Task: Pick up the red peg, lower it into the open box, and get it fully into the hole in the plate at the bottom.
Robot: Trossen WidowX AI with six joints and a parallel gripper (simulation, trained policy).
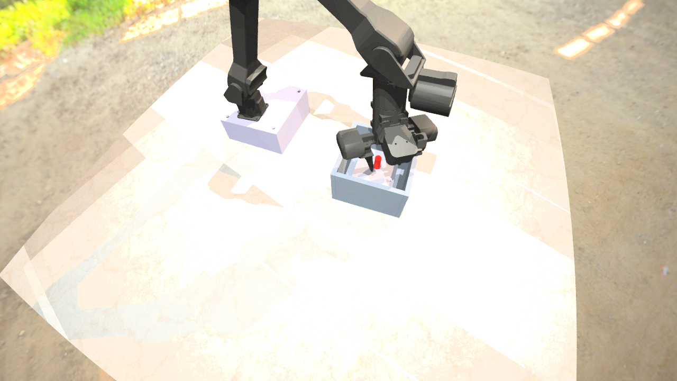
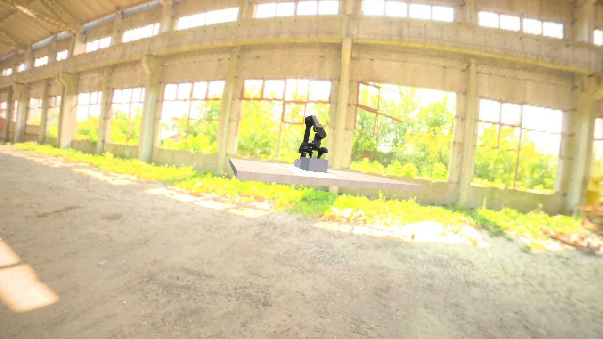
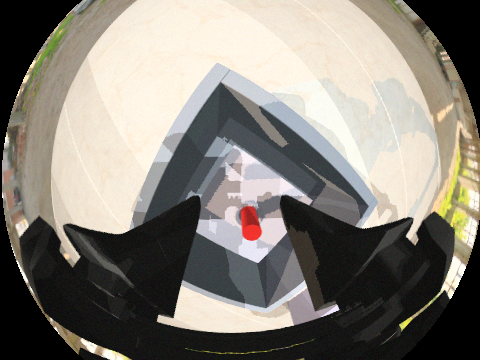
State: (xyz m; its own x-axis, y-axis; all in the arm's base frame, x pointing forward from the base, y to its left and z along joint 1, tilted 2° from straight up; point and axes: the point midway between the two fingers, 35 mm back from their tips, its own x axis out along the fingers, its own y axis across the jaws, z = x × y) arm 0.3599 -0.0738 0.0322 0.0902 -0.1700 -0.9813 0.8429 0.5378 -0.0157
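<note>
Now: gripper tip 30 mm above the red peg, 20 mm past it and 10 mm to the right of it. From my gripper tip the other things lie so: pale plate 40 mm below, 20 mm to the left, 20 mm behind; grey box 60 mm below, 20 mm to the left, 20 mm behind.
</note>
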